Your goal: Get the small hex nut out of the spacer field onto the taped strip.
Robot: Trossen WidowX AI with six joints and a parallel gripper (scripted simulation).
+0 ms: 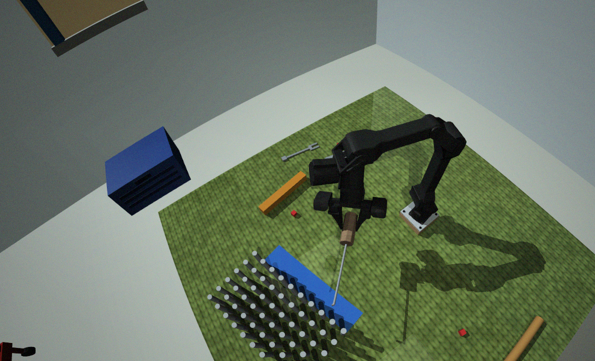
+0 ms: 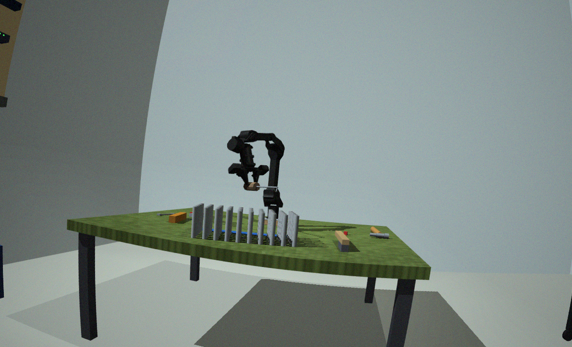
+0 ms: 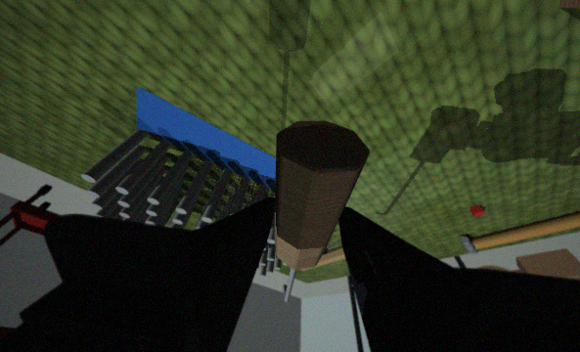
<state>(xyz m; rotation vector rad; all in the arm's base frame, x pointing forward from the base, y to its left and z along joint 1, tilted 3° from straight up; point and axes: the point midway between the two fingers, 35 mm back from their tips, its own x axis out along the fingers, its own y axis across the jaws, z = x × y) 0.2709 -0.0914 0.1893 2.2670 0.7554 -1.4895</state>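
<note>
Now: gripper tip 19 cm above the blue taped strip and 17 cm short of it. From my gripper tip the other things lie so: hex nut (33 cm ahead, 19 cm below, 2 cm to the left); hook tool (8 cm ahead, 6 cm to the left); orange bar (34 cm to the right, 18 cm below, 1 cm ahead).
</note>
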